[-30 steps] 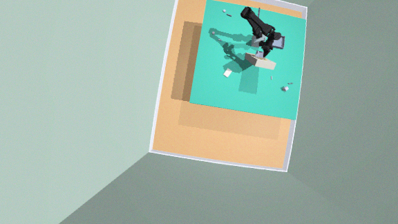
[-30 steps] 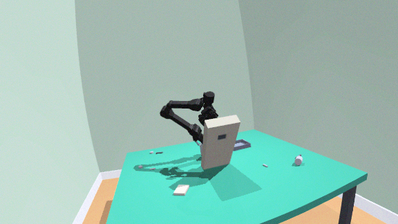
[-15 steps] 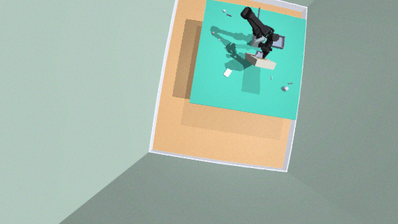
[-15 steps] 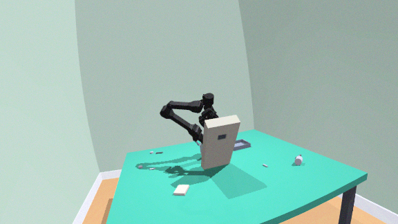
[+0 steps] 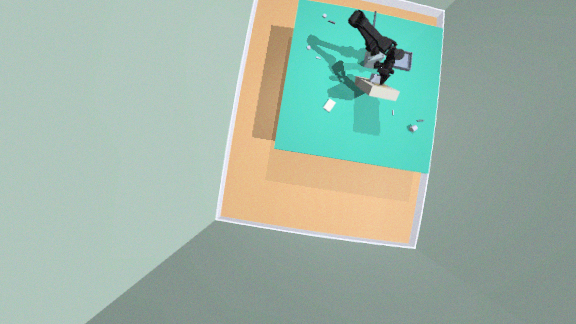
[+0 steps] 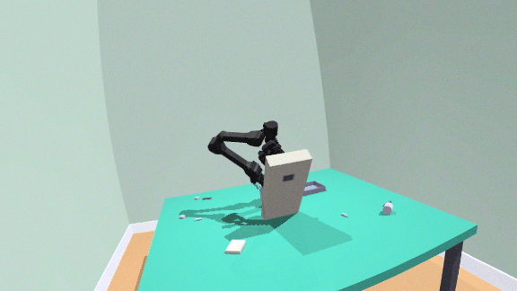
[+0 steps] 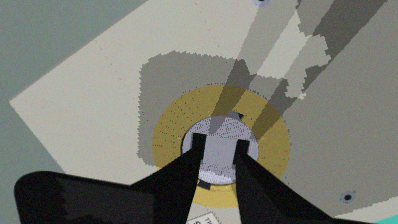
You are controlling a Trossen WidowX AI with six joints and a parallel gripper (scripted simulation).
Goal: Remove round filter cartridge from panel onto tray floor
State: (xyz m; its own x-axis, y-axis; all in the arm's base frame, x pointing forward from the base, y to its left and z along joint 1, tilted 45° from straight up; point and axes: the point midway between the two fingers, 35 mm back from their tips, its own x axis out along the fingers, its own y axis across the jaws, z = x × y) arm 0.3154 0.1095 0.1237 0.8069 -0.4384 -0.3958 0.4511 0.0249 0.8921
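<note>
Right now the round grey filter cartridge is 2 cm ahead of my gripper tip and 1 cm below it. Also, from my gripper tip: small pale cylinder 44 cm to the left, 25 cm below, 18 cm ahead; then white flat block 27 cm to the right, 27 cm below, 9 cm ahead; then beige service panel 9 cm below, 3 cm behind.
</note>
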